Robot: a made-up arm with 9 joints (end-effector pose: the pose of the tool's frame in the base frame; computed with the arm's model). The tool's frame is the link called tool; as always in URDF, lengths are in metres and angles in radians.
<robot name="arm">
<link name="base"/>
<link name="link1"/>
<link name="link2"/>
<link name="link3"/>
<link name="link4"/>
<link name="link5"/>
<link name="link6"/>
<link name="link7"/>
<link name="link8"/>
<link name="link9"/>
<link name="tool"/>
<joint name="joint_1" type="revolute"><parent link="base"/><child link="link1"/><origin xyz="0.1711 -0.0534 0.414" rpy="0 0 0"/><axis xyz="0.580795 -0.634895 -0.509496"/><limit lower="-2.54" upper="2.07"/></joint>
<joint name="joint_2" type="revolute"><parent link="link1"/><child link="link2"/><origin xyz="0.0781 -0.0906 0.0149" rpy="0 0 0"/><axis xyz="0.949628 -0.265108 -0.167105"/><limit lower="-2.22" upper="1.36"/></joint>
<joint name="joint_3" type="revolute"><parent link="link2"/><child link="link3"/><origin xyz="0.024 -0.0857 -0.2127" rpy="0 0 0"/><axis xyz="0.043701 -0.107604 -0.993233"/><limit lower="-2.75" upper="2.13"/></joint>
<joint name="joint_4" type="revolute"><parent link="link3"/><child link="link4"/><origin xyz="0.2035 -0.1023 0.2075" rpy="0 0 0"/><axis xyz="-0.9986 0.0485 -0.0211"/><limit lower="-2.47" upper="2.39"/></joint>
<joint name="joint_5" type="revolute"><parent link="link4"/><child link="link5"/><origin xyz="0.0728 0.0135 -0.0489" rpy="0 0 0"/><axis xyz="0 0 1"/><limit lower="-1.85" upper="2.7"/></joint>
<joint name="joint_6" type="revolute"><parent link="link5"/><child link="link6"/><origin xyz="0.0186 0.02 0.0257" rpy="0 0 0"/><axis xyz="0 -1 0"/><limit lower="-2.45" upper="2.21"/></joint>
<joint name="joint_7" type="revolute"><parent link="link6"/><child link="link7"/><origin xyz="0.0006 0.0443 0.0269" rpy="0 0 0"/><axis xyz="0.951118 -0.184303 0.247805"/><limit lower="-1.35" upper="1.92"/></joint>
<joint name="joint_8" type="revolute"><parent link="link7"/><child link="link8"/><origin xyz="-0.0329 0.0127 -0.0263" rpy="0 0 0"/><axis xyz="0.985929 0.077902 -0.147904"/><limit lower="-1.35" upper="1.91"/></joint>
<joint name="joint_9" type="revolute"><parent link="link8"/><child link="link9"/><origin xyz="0.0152 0.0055 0.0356" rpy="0 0 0"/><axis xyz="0 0 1"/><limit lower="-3.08" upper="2.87"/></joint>
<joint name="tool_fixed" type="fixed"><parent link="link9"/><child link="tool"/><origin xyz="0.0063 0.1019 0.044" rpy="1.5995 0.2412 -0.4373"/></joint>
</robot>
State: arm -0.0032 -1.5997 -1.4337 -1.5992 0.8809 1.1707 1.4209 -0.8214 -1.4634
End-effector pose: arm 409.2 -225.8 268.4 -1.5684 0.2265 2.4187
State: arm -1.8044 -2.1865 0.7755 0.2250 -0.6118 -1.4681 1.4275 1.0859 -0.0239
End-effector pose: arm 256.3 230.9 38.2 1.4576 0.4792 -0.3417
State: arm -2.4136 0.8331 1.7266 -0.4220 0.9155 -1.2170 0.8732 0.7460 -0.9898
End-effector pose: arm 554.4 -304.9 390.8 0.0753 -1.0936 -2.7914
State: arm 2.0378 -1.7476 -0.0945 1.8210 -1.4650 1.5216 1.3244 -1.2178 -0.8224
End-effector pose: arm 184.4 -664.8 216.6 -0.6018 -0.5138 1.4038
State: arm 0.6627 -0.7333 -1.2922 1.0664 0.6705 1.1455 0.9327 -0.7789 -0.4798
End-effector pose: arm 312.9 -220.2 337.7 1.2378 1.0229 1.3210
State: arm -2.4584 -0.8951 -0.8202 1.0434 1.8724 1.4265 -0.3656 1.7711 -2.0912
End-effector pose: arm 257.8 -333.7 179.5 -2.6522 -0.1340 0.8250
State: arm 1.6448 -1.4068 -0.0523 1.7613 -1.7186 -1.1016 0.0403 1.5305 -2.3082
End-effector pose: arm 147.8 -569.7 392.1 -0.6268 0.7122 0.2317
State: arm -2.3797 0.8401 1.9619 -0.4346 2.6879 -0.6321 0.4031 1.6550 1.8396
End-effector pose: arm 474.2 -258.6 638.0 -2.1487 -1.7381 1.1550
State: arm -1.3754 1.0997 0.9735 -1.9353 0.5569 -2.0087 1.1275 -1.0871 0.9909
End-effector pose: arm 374.7 -555.9 442.2 -2.6044 -1.2733 -1.0168
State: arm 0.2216 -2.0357 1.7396 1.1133 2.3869 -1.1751 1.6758 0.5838 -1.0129
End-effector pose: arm 193.9 -184.3 730.7 0.2845 1.5993 2.0186
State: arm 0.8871 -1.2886 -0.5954 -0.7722 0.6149 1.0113 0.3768 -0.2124 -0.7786
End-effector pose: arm 383.6 -222.2 533.6 2.6528 -0.4236 -0.2643
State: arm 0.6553 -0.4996 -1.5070 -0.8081 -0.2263 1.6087 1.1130 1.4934 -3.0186
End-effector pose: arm 398.2 159.5 414.1 0.6013 1.4908 -1.4523
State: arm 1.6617 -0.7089 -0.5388 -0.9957 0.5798 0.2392 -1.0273 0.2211 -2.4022
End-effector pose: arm 249.2 -490.7 498.8 -0.9634 1.1439 1.5920
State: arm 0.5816 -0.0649 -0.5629 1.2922 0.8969 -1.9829 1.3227 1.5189 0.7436
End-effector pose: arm 530.8 -258.2 496.2 2.2479 -1.0920 -1.1725
